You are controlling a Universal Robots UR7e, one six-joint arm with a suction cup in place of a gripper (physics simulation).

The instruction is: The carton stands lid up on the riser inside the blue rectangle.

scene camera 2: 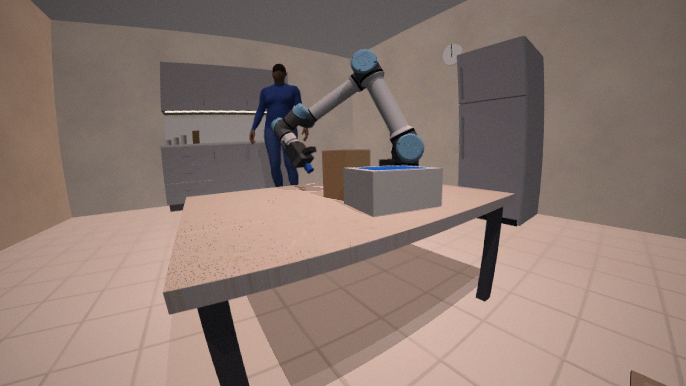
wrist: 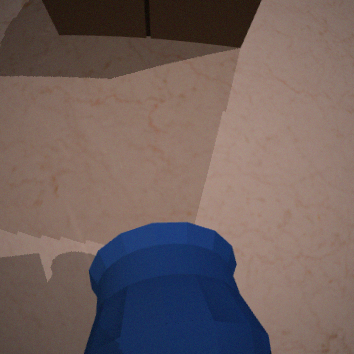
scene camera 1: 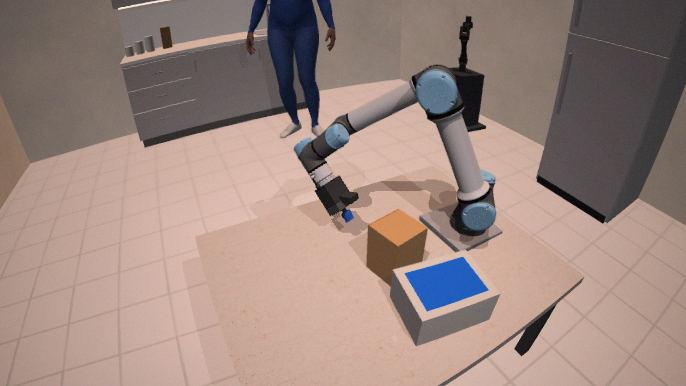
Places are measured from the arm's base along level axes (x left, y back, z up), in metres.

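Pixels of known places: hand, tool point: (scene camera 2: 310,171) (wrist: 163,277) (scene camera 1: 350,219).
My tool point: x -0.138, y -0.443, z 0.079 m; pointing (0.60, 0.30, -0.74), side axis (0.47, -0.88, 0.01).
For each thing: its top centre in the pictures, then the offset to it from my tool point. Level surfaces: height alone.
- brown carton, top centre: (scene camera 1: 398,226) (scene camera 2: 346,150) dx +0.192, dy +0.069, dz +0.085 m
- pale grey riser, top centre: (scene camera 1: 446,282) (scene camera 2: 391,167) dx +0.411, dy +0.106, dz +0.025 m
- blue rectangle, top centre: (scene camera 1: 446,282) (scene camera 2: 391,167) dx +0.411, dy +0.106, dz +0.025 m
- table, surface height: dz -0.095 m
The brown carton (scene camera 1: 396,247) (scene camera 2: 336,172) (wrist: 200,19) stands on the table, behind and left of the riser in scene camera 1. Its top is plain orange-brown. In the wrist view a dark seam runs up its side facing the gripper. The pale grey riser (scene camera 1: 460,320) (scene camera 2: 407,194) has a blue rectangle (scene camera 1: 446,283) (scene camera 2: 395,168) on top, with nothing on it. Any gap between carton and riser is hidden. My gripper, a blue suction cup (scene camera 1: 349,216) (scene camera 2: 309,168) (wrist: 162,240), is tilted toward the carton's seamed side, above the table, apart from the carton, holding nothing.
The arm's base plate (scene camera 1: 437,227) lies on the table (scene camera 1: 280,295) (scene camera 2: 260,220), right of and behind the carton in scene camera 1. A person in blue (scene camera 1: 294,65) (scene camera 2: 281,107) stands beyond the table. A fridge (scene camera 1: 607,110) (scene camera 2: 492,135) stands at the right.
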